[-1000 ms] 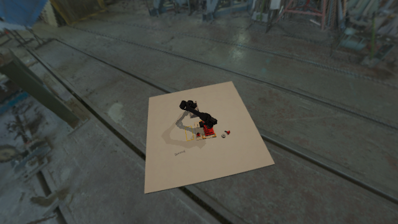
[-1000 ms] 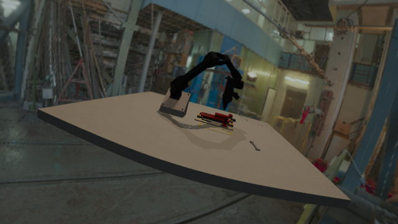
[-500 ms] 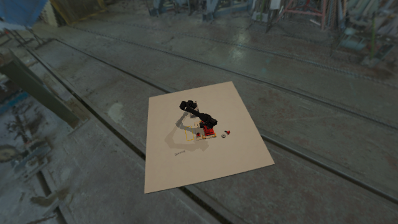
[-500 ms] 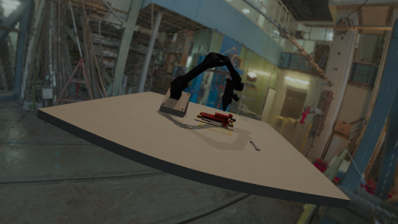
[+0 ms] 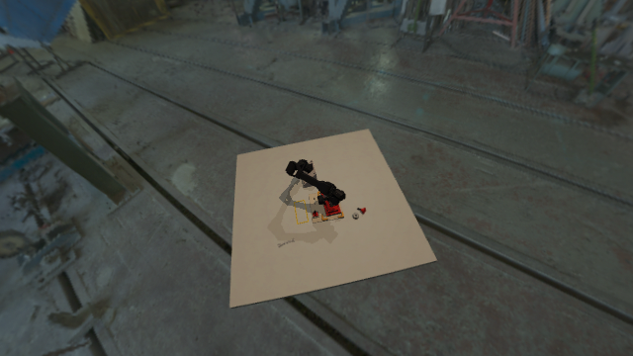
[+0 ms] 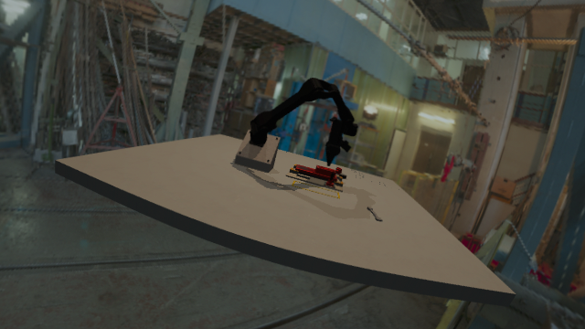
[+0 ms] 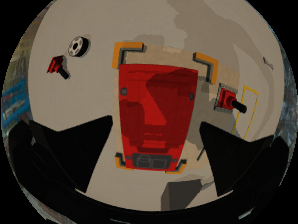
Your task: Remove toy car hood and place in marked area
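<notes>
Right now my gripper tip is 30 mm above the red hood. Also, from my gripper tip: wrench: 360 mm to the right, 190 mm ahead, 70 mm below.
</notes>
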